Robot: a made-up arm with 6 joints. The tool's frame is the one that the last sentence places.
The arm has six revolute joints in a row. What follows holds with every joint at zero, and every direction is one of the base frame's. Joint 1 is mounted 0.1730 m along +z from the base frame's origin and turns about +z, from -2.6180 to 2.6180 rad. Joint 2 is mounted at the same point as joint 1 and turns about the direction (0.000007, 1, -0.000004), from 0.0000 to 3.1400 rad. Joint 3 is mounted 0.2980 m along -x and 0.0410 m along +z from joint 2 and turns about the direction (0.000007, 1, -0.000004), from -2.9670 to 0.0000 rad. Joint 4 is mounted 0.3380 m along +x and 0.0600 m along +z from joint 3 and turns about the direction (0.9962, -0.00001, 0.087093), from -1.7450 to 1.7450 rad. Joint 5 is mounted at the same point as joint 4 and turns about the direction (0.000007, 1, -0.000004), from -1.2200 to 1.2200 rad. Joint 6 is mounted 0.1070 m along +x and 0.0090 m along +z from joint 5 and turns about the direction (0.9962, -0.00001, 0.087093), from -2.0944 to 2.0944 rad. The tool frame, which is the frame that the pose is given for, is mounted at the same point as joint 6; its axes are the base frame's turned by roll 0.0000, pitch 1.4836 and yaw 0.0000 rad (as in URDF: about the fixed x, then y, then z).
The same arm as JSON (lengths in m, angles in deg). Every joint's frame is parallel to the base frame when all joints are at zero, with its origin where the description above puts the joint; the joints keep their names.
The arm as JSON. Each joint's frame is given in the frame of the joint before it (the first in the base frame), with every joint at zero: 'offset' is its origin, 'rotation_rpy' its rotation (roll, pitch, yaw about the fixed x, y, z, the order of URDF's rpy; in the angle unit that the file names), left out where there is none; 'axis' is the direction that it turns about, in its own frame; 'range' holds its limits. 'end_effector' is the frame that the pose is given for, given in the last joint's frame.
{
  "length_unit": "m",
  "angle_unit": "deg",
  "chain": [
    {
      "id": "joint 1",
      "offset": [
        0.0,
        0.0,
        0.173
      ],
      "axis": [
        0.0,
        0.0,
        1.0
      ],
      "range": [
        -150.0,
        150.0
      ]
    },
    {
      "id": "joint 2",
      "offset": [
        0.0,
        0.0,
        0.0
      ],
      "axis": [
        0.0,
        1.0,
        0.0
      ],
      "range": [
        0.0,
        179.91
      ]
    },
    {
      "id": "joint 3",
      "offset": [
        -0.298,
        0.0,
        0.041
      ],
      "axis": [
        0.0,
        1.0,
        0.0
      ],
      "range": [
        -170.0,
        0.0
      ]
    },
    {
      "id": "joint 4",
      "offset": [
        0.338,
        0.0,
        0.06
      ],
      "axis": [
        0.9962,
        0.0,
        0.0871
      ],
      "range": [
        -99.98,
        99.98
      ]
    },
    {
      "id": "joint 5",
      "offset": [
        0.0,
        0.0,
        0.0
      ],
      "axis": [
        0.0,
        1.0,
        0.0
      ],
      "range": [
        -69.9,
        69.9
      ]
    },
    {
      "id": "joint 6",
      "offset": [
        0.107,
        0.0,
        0.009
      ],
      "axis": [
        0.9962,
        0.0,
        0.0871
      ],
      "range": [
        -120.0,
        120.0
      ]
    }
  ],
  "end_effector": {
    "offset": [
      0.0,
      0.0,
      0.0
    ],
    "rotation_rpy": [
      0.0,
      85.0,
      0.0
    ]
  }
}

